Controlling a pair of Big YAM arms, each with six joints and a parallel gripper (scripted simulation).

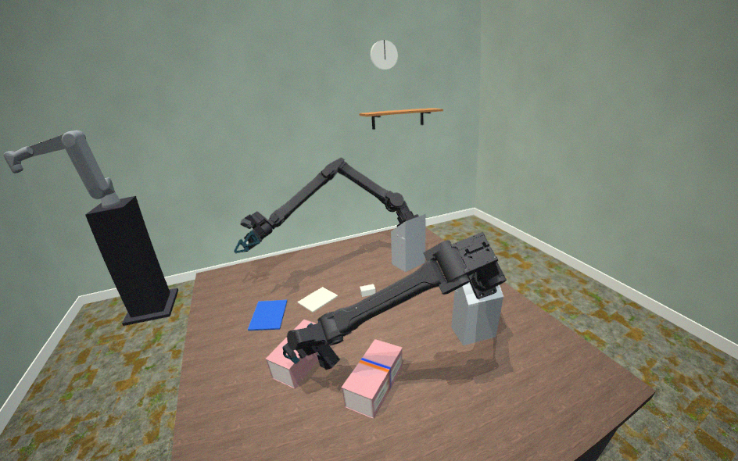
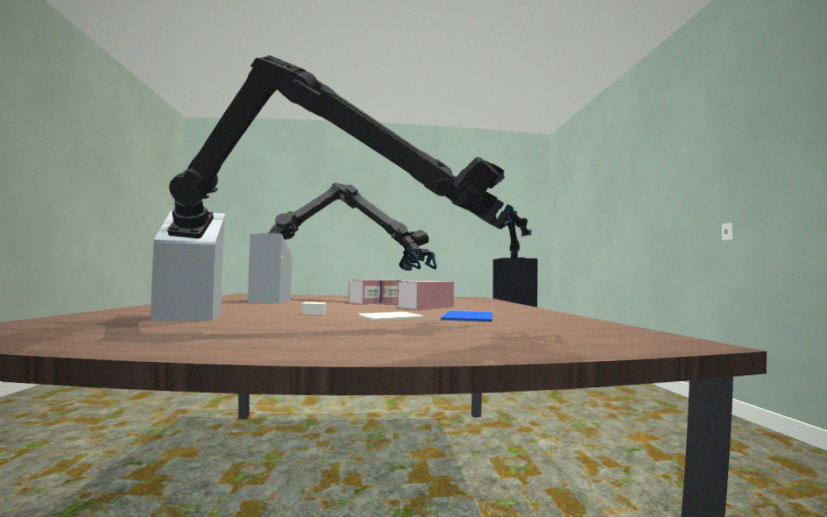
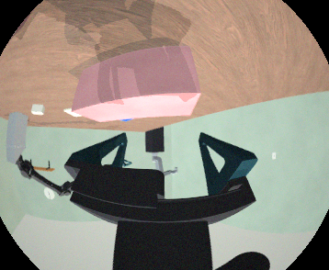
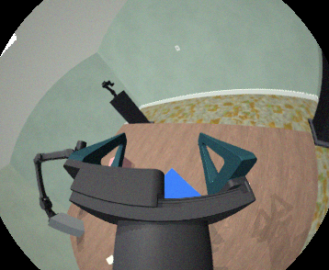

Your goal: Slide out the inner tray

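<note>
Now: the slide box 23 cm behind my left hand, 13 cm to the left of it and 12 cm below it. From my left hand the other things lie so: small white block (42 cm to the right, 40 cm behind, 15 cm below); then blue pad (43 cm to the right, 16 cm below, 10 cm ahead); then cream sheet (47 cm to the right, 16 cm below, 15 cm behind).
</note>
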